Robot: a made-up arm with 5 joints. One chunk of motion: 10 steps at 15 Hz.
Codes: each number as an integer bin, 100 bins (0 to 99) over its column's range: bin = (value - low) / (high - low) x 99, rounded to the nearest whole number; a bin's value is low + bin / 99 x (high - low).
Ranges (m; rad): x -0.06..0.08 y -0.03..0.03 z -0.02..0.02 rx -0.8..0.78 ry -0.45..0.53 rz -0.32..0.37
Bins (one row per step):
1: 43 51 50 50 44 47
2: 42 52 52 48 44 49
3: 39 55 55 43 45 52
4: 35 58 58 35 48 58
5: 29 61 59 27 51 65
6: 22 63 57 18 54 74
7: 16 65 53 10 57 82
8: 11 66 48 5 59 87
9: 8 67 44 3 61 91
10: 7 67 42 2 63 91
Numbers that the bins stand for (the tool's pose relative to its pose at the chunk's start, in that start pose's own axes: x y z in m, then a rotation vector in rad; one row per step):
1: 0.0008 0.0009 0.0002 -0.0020 -0.0144 0.0076
2: -0.0006 0.0015 0.0010 -0.0339 -0.0144 0.0215
3: -0.0048 0.0033 0.0022 -0.1137 -0.0045 0.0424
4: -0.0105 0.0052 0.0034 -0.2414 0.0252 0.0842
5: -0.0190 0.0070 0.0038 -0.3691 0.0548 0.1330
6: -0.0289 0.0082 0.0030 -0.5127 0.0845 0.1958
7: -0.0374 0.0094 0.0014 -0.6404 0.1142 0.2515
8: -0.0444 0.0100 -0.0006 -0.7202 0.1340 0.2864
9: -0.0487 0.0106 -0.0022 -0.7521 0.1538 0.3142
10: -0.0501 0.0106 -0.0030 -0.7681 0.1736 0.3142

